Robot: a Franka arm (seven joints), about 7 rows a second.
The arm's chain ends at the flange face. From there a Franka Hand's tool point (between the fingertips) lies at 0.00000 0.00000 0.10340 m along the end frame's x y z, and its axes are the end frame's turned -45 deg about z.
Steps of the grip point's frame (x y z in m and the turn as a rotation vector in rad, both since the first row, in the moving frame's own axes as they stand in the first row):
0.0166, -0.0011, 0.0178, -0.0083, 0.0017, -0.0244
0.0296, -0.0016, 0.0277, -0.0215, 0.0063, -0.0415
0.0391, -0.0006, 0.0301, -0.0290, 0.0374, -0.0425
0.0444, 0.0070, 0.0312, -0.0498, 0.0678, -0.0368
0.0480, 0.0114, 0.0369, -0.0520, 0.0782, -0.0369
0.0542, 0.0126, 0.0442, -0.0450, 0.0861, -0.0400
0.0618, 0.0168, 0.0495, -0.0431, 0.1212, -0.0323
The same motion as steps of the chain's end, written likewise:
0.0102, -0.0130, 0.0178, -0.0047, 0.0071, -0.0244
0.0177, -0.0231, 0.0277, -0.0107, 0.0197, -0.0415
0.0224, -0.0274, 0.0302, 0.0059, 0.0470, -0.0425
0.0278, -0.0250, 0.0316, 0.0127, 0.0832, -0.0368
0.0325, -0.0238, 0.0374, 0.0185, 0.0921, -0.0369
0.0377, -0.0262, 0.0447, 0.0291, 0.0927, -0.0400
0.0437, -0.0259, 0.0504, 0.0552, 0.1162, -0.0323

